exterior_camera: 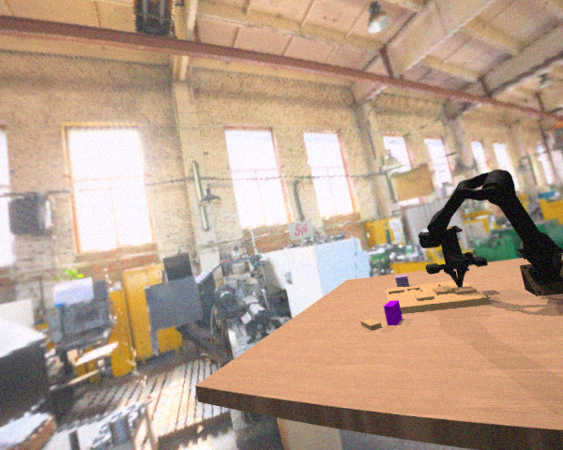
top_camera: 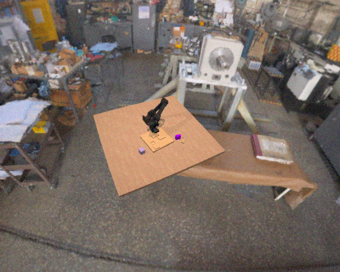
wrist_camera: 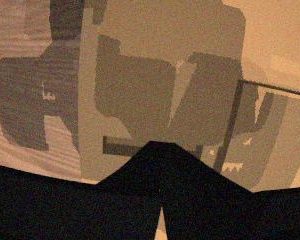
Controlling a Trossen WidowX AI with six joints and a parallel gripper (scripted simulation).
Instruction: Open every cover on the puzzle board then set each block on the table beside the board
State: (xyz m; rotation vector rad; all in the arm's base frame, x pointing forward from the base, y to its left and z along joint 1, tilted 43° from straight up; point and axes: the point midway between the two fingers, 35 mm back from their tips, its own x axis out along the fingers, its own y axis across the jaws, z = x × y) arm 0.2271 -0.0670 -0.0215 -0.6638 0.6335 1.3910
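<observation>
The tan puzzle board is 11 cm ahead of my gripper tip and 3 cm to the right of it. The rest, counted from my gripper tip: lilac block: 18 cm ahead, 27 cm to the right; magenta block: 24 cm ahead, 20 cm to the left.
</observation>
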